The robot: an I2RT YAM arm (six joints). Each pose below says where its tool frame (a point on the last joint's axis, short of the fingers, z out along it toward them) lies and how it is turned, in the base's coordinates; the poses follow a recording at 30 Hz.
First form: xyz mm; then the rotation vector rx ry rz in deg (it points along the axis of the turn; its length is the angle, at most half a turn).
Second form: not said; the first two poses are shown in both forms.
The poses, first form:
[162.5, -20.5, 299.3, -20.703, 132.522, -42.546]
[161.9, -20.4, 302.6, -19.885, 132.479, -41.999]
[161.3, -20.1, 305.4, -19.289, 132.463, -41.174]
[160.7, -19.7, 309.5, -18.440, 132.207, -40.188]
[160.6, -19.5, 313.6, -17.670, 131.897, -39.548]
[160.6, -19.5, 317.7, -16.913, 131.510, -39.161]
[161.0, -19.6, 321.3, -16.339, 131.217, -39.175]
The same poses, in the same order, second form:
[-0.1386, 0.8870, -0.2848, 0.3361, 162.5, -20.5, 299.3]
[-0.1333, 0.8878, -0.2815, 0.3388, 161.9, -20.4, 302.6]
[-0.1294, 0.8889, -0.2763, 0.3416, 161.3, -20.1, 305.4]
[-0.1241, 0.8895, -0.2704, 0.3469, 160.7, -19.7, 309.5]
[-0.1192, 0.8894, -0.2667, 0.3516, 160.6, -19.5, 313.6]
[-0.1143, 0.8888, -0.2647, 0.3563, 160.6, -19.5, 317.7]
[-0.1106, 0.8880, -0.2651, 0.3591, 161.0, -19.6, 321.3]

